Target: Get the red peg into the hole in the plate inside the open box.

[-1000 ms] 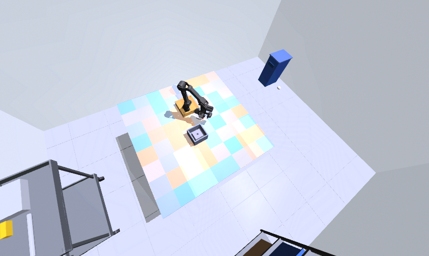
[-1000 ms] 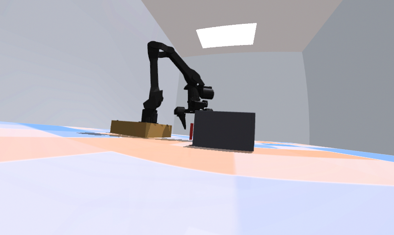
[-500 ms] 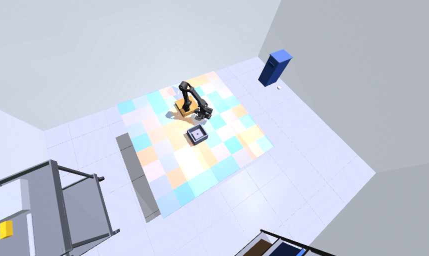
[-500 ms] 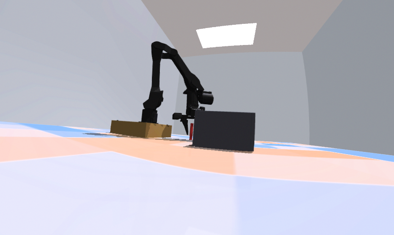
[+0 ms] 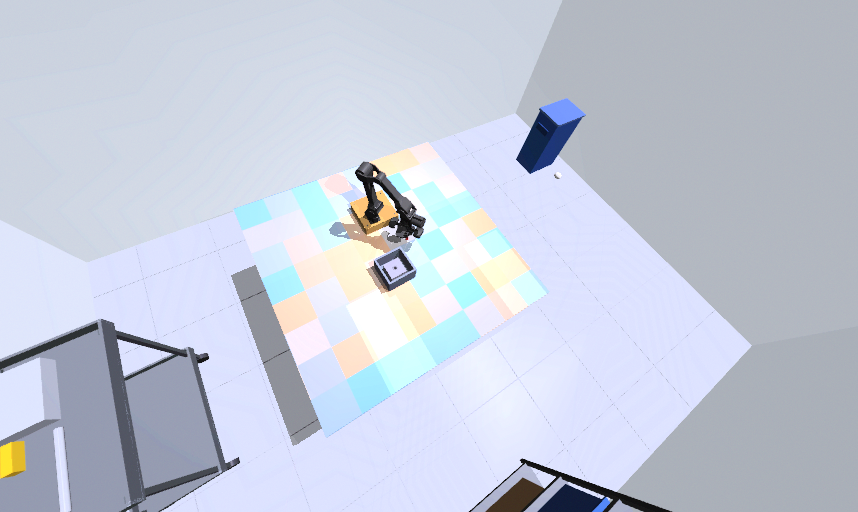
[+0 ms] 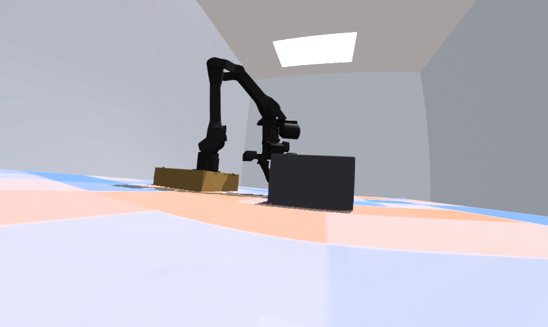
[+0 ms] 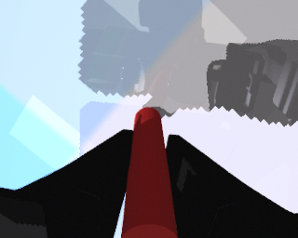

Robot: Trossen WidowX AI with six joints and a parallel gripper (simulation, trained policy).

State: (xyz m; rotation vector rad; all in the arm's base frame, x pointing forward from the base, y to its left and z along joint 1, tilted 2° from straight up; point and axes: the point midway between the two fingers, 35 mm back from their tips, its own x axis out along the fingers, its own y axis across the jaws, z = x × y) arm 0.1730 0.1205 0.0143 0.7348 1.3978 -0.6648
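Now: the grey box 16 cm ahead of my gripper tip, 14 cm to the right of it and 2 cm below it. From my gripper tip the other things lie so: red peg: 1 cm above.
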